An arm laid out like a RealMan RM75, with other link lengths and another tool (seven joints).
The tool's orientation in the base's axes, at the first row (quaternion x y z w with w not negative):
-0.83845, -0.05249, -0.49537, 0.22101
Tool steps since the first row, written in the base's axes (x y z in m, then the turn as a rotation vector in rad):
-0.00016, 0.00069, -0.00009, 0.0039, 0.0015, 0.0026
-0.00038, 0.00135, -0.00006, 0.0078, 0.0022, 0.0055
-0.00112, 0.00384, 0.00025, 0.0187, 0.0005, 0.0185
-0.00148, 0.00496, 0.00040, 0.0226, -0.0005, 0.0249
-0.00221, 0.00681, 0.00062, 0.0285, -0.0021, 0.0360
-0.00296, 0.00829, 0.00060, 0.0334, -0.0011, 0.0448
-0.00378, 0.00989, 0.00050, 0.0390, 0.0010, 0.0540
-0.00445, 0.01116, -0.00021, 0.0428, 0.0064, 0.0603
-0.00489, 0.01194, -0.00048, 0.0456, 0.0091, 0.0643
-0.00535, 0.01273, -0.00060, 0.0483, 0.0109, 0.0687
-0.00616, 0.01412, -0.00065, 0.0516, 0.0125, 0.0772
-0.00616, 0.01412, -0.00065, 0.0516, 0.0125, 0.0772
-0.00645, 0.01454, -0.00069, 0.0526, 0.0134, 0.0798
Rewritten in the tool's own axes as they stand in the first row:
-0.00025, -0.00064, 0.00020, 0.0040, -0.0010, 0.0027
-0.00042, -0.00131, 0.00029, 0.0083, -0.0013, 0.0050
-0.00085, -0.00387, 0.00062, 0.0252, -0.0006, 0.0077
-0.00105, -0.00503, 0.00074, 0.0327, -0.0005, 0.0078
-0.00148, -0.00698, 0.00084, 0.0454, -0.0008, 0.0073
-0.00206, -0.00853, 0.00087, 0.0552, -0.0030, 0.0081
-0.00277, -0.01019, 0.00092, 0.0656, -0.0061, 0.0097
-0.00388, -0.01131, 0.00121, 0.0722, -0.0118, 0.0125
-0.00444, -0.01206, 0.00129, 0.0767, -0.0146, 0.0142
-0.00487, -0.01287, 0.00131, 0.0816, -0.0168, 0.0153
-0.00551, -0.01435, 0.00126, 0.0903, -0.0200, 0.0152
-0.00551, -0.01435, 0.00126, 0.0903, -0.0200, 0.0152
-0.00574, -0.01480, 0.00122, 0.0929, -0.0213, 0.0153

